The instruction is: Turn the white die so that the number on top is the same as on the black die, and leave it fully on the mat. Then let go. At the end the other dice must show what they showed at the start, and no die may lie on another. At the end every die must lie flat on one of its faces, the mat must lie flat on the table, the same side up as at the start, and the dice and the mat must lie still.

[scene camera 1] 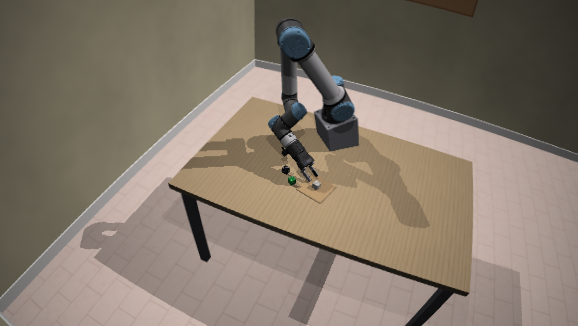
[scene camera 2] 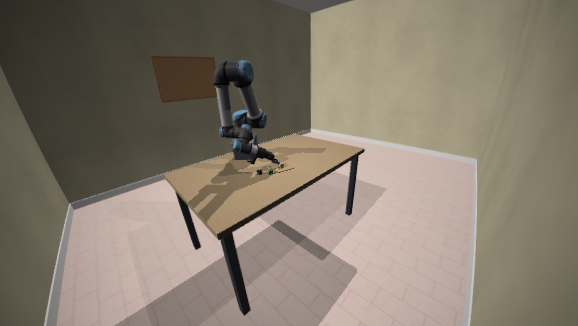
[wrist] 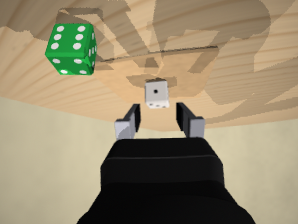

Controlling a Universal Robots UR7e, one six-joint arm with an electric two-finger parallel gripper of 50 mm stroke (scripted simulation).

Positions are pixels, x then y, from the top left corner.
Labels:
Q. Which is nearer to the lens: the green die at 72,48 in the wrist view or the tan mat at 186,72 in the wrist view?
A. The green die.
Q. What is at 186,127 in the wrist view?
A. My gripper.

